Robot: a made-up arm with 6 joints.
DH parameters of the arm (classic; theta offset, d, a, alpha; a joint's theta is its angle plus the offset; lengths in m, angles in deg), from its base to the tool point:
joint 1: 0 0.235 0 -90
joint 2: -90 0 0.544 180
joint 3: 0 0 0 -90
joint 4: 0 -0.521 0 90
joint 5: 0 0.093 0 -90
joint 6: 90 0 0 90
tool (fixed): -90 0 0 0
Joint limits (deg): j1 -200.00..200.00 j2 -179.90..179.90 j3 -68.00..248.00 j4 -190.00..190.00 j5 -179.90..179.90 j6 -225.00..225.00
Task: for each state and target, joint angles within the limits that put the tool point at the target. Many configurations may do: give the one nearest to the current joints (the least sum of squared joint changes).
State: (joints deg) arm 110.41 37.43 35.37 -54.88 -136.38 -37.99
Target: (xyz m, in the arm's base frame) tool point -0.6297 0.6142 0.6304
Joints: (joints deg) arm 139.06 40.29 46.62 -56.47 -136.38 -37.99
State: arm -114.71 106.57 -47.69 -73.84 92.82 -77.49
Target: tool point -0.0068 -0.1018 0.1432
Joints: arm -95.63 55.43 -65.28 -91.98 92.82 -77.49
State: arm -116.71 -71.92 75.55 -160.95 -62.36 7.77
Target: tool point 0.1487 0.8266 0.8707
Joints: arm -94.24 -62.55 73.49 -159.64 -62.36 7.77
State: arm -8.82 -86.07 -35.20 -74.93 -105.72 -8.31
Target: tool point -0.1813 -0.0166 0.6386
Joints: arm -3.77 -87.86 -31.72 -72.17 -105.72 -8.31
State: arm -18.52 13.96 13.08 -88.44 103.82 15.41
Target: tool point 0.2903 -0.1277 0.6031
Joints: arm -23.01 -20.79 -26.07 -87.49 103.82 15.41
